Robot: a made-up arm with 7 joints.
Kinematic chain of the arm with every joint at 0, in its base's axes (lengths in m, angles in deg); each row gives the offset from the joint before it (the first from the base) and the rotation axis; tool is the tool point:
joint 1: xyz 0 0 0.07 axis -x
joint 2: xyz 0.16 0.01 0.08 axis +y
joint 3: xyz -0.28 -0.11 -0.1 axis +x
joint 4: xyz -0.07 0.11 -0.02 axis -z
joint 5: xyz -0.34 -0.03 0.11 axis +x
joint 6: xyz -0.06 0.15 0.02 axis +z
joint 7: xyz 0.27 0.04 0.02 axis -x
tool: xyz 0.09 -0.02 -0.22
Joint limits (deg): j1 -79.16..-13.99 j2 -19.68..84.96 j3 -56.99..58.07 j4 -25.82..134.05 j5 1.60..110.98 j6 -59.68..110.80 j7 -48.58..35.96
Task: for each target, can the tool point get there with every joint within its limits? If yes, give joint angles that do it. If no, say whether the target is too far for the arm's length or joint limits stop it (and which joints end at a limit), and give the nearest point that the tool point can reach.
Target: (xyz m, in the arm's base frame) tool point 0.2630 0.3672 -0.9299
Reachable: no: joint limits stop it (at a limit: joint 1, joint 2, joint 3, joint 5, joint 6) | nearest point 0.1707 0.4938 -0.6569 | short by 0.315 m
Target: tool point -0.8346 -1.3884 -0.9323
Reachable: no: too far | nearest point -0.4842 -0.9033 -0.4507 | short by 0.768 m
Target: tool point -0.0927 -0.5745 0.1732
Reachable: yes | joints -59.98 -5.19 38.80 85.73 89.58 43.85 -6.77
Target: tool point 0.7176 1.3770 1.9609
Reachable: no: too far | nearest point 0.3275 0.4852 1.0574 | short by 1.328 m
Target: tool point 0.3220 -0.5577 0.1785
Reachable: yes | joints -71.73 44.74 44.75 47.37 65.07 44.65 7.41
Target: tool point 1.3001 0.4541 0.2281
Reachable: no: joint limits stop it (at a limit: joint 1, joint 2, joint 5, joint 6, joint 7) | nearest point 0.8813 0.2355 0.3189 | short by 0.481 m
